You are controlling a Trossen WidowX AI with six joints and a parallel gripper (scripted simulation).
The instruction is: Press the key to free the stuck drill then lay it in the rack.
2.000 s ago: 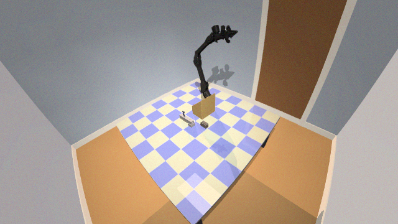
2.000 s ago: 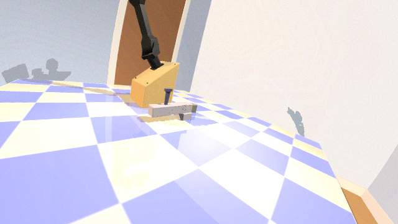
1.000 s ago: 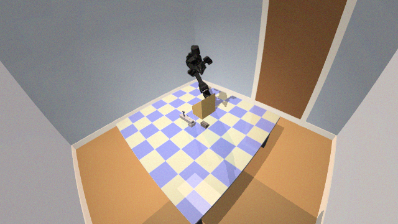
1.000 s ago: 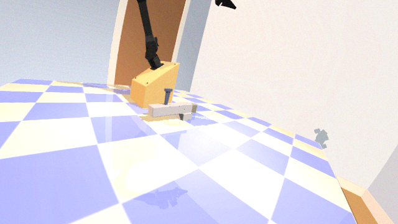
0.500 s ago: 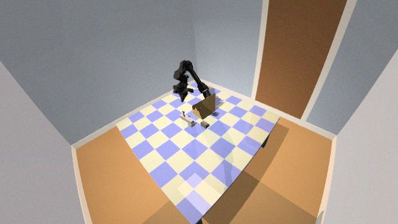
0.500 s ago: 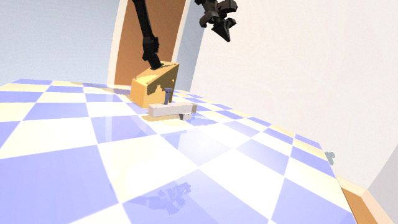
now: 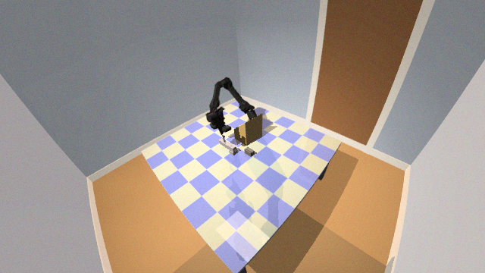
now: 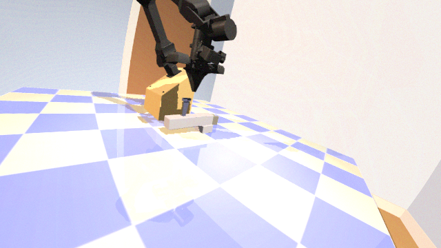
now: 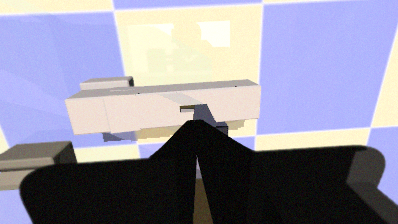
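The blue-grey key lies 60 mm below my gripper tip, 20 mm behind it and 10 mm to the right of it. Round my gripper tip: dark block (190 mm to the left, 120 mm below, 110 mm behind); then drill (100 mm below, 50 mm to the left, 20 mm behind); then grey block housing (110 mm below, 30 mm to the left, 20 mm behind).
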